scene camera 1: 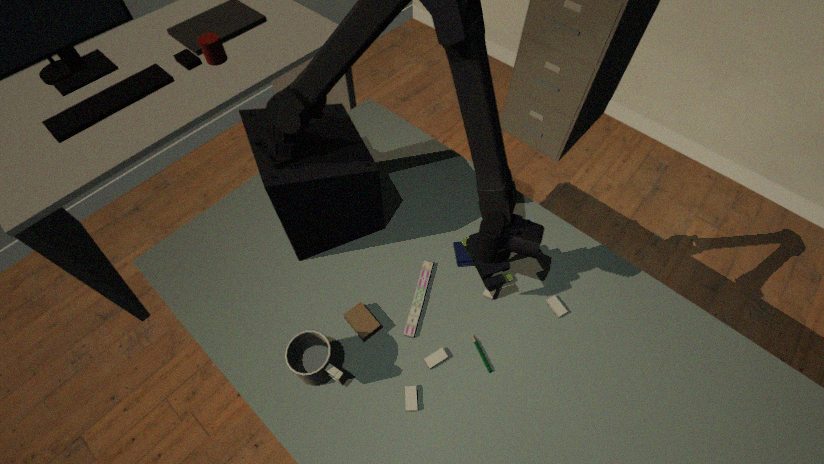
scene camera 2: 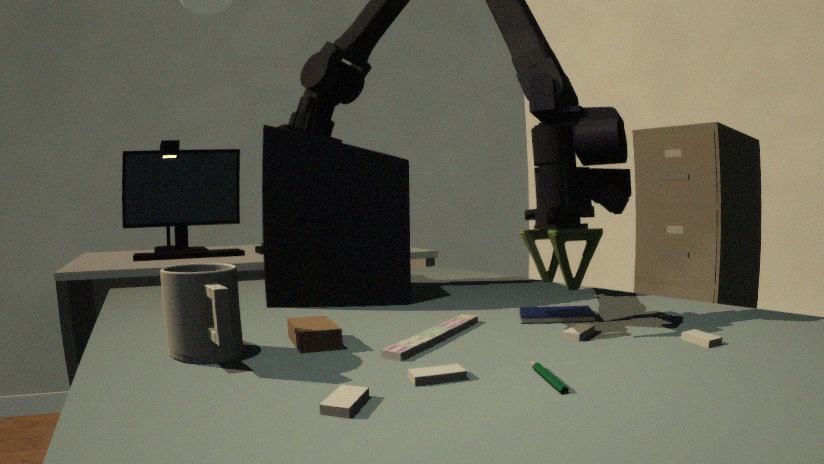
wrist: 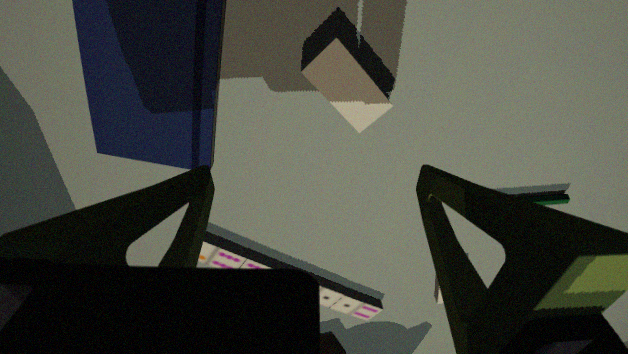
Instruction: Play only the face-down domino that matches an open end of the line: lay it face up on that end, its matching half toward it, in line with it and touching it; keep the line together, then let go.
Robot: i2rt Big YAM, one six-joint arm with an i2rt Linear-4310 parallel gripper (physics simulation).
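Places are measured from the arm's base along level axes (x ahead, y left, z up), in centimetres.
Where they show: gripper, fingertip midpoint: [scene camera 1: 482,273] [scene camera 2: 559,285] [wrist: 315,176]; arm's base, link origin: [scene camera 1: 286,149] [scene camera 2: 306,141].
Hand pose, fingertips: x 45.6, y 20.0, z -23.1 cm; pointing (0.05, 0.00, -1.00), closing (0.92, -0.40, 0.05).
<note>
Things, the pixels of their centre, and the offset from my fingertips. "*": a spot on its surface instead.
- face-up domino line, surface spot: [scene camera 2: 431,337] [scene camera 1: 420,308] * dx -5.7, dy -15.9, dz -5.4 cm
- face-down domino, body centre: [wrist: 347,86] [scene camera 2: 578,332] [scene camera 1: 490,288] dx +2.9, dy +1.2, dz -5.9 cm
- blue book, body centre: [wrist: 152,75] [scene camera 2: 556,314] [scene camera 1: 475,252] dx -6.9, dy +6.5, dz -5.9 cm
- green pencil, body centre: [scene camera 2: 545,374] [wrist: 512,202] [scene camera 1: 480,352] dx +12.1, dy -13.1, dz -6.0 cm
- brown block, body centre: [scene camera 2: 313,333] [scene camera 1: 362,321] dx -12.8, dy -28.7, dz -5.1 cm
- grey mug, body centre: [scene camera 2: 206,313] [scene camera 1: 319,363] dx -10.5, dy -42.4, dz -1.2 cm
The face-up domino line [scene camera 1: 419,298] [scene camera 2: 431,337] [wrist: 367,311] lies straight on the mat; magenta pips show at its near end, and an orange pip shows towards its far end, partly hidden by a finger in the wrist view. A face-down domino [scene camera 1: 488,293] [scene camera 2: 578,333] [wrist: 350,80] lies beside the blue book, turned diagonally to the fingers and partly in shadow. Other face-down dominoes lie at the right [scene camera 1: 557,306] [scene camera 2: 701,337], in the middle [scene camera 1: 436,357] [scene camera 2: 437,374] and at the front [scene camera 1: 411,397] [scene camera 2: 344,400]. My gripper [scene camera 2: 560,283] [wrist: 315,176] is open and empty, above the mat near the book-side domino.
A blue book [scene camera 1: 463,254] [scene camera 2: 556,314] [wrist: 145,135] lies beyond the line. A green pencil [scene camera 1: 483,354] [scene camera 2: 549,378] [wrist: 555,201] lies right of the middle domino. A brown block [scene camera 1: 362,318] [scene camera 2: 314,331] and a grey mug [scene camera 2: 196,317] stand left of the line.
</note>
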